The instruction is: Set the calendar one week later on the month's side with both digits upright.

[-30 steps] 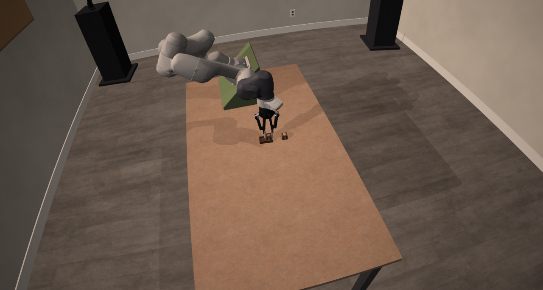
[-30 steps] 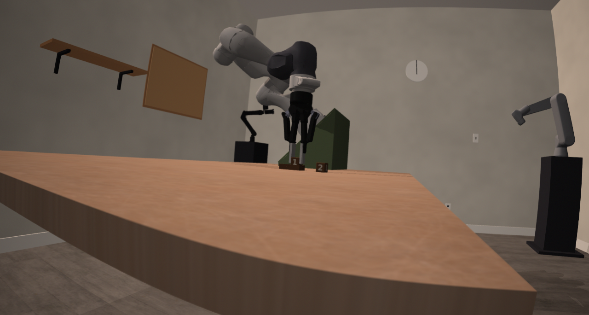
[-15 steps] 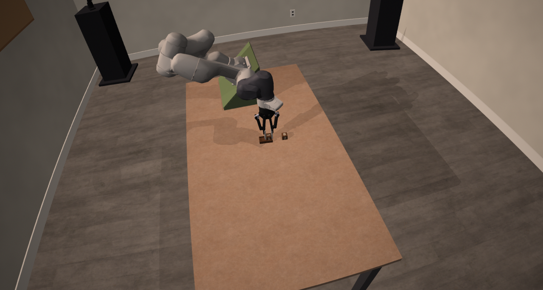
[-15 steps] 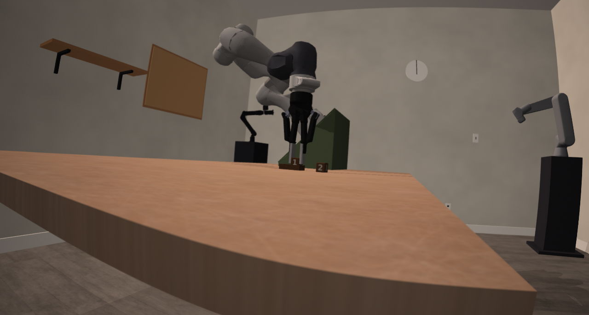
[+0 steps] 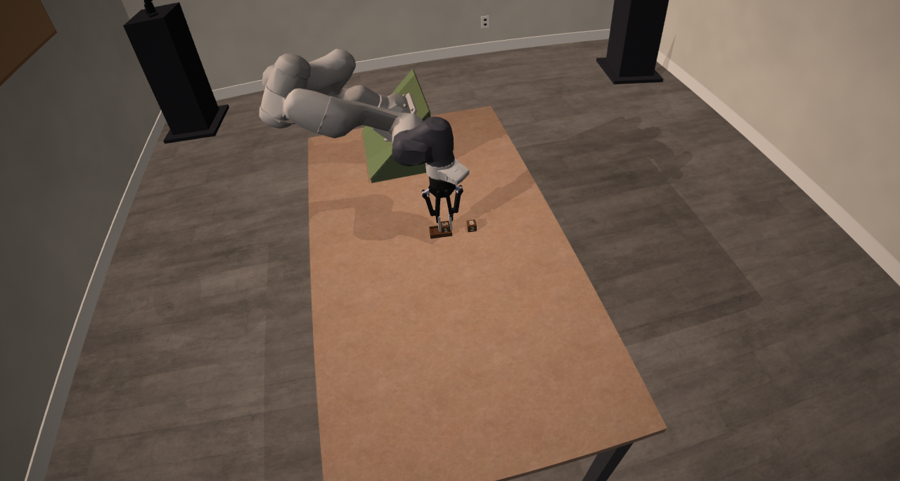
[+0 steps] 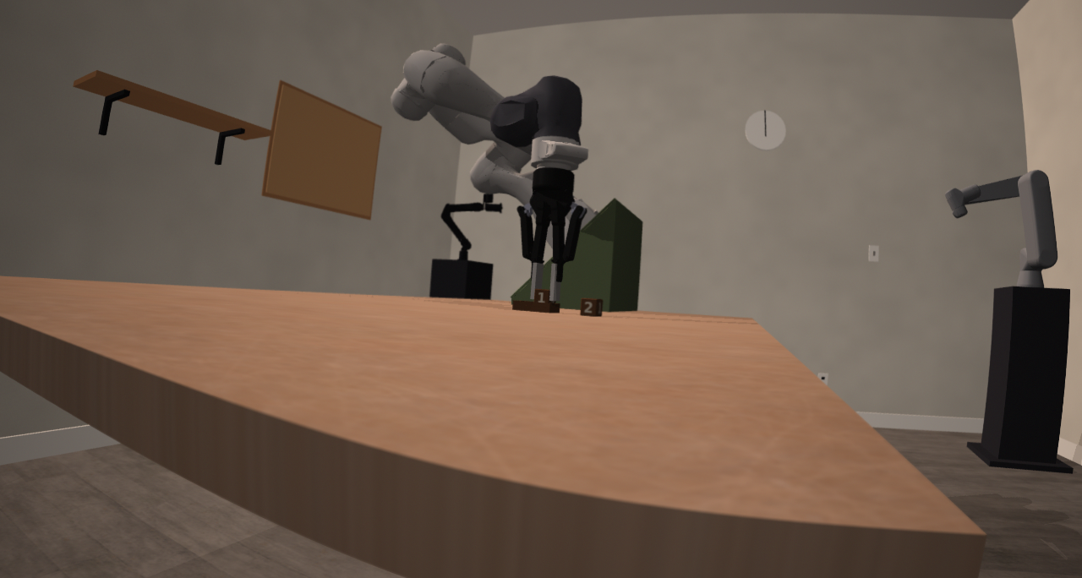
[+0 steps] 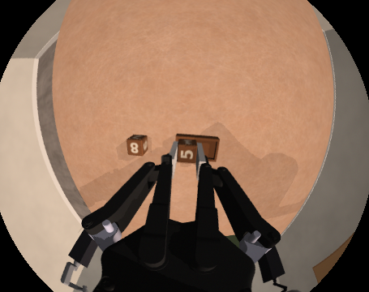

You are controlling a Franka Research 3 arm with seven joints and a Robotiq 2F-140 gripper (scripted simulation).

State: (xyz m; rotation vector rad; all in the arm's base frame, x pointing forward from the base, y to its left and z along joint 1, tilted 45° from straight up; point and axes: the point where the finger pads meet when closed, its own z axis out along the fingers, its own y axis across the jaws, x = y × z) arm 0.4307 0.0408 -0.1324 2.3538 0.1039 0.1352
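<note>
Now: the brown calendar tray 2 cm to the right of my hand and 4 cm below it.
</note>
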